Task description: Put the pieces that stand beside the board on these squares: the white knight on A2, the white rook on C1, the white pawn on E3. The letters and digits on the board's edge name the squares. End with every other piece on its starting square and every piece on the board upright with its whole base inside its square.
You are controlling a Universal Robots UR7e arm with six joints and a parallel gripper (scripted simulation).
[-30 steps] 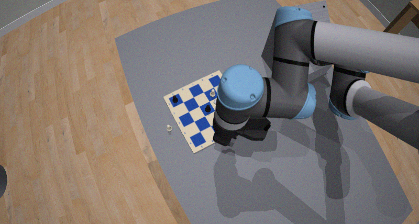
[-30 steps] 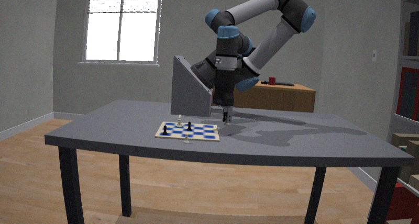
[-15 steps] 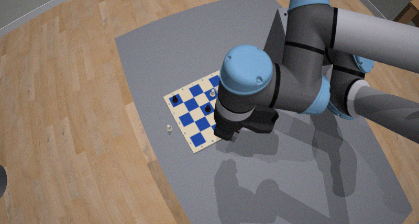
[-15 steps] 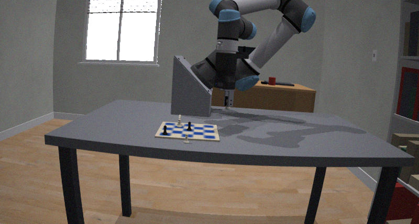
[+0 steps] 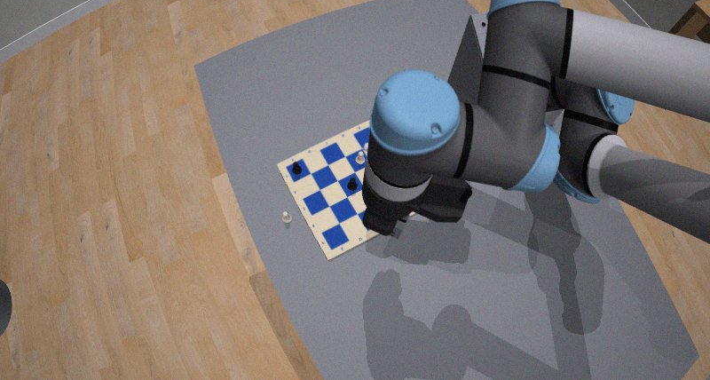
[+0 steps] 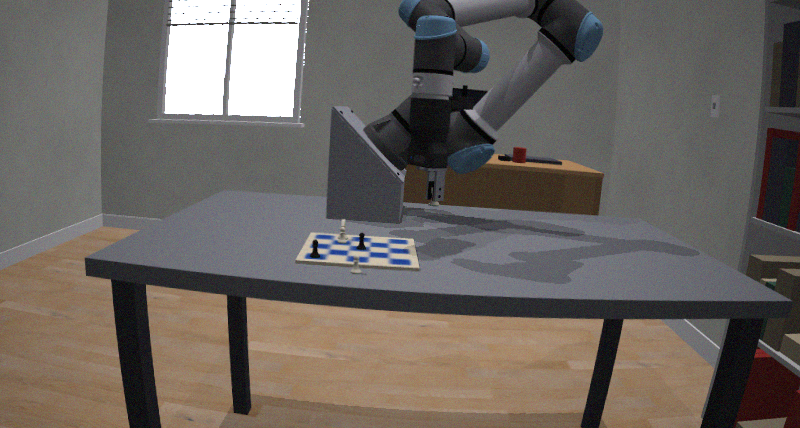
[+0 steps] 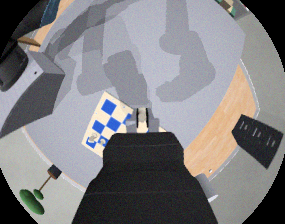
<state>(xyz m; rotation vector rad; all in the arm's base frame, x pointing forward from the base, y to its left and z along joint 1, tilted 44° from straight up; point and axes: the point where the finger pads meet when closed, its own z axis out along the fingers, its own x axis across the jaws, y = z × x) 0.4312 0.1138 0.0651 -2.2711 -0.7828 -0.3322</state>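
My gripper is now 140 mm to the left of the chessboard, 120 mm above it and 10 mm short of it. Also, from my hand: white rook: 10 mm below; then white knight: 180 mm to the right, 110 mm below, 60 mm behind.
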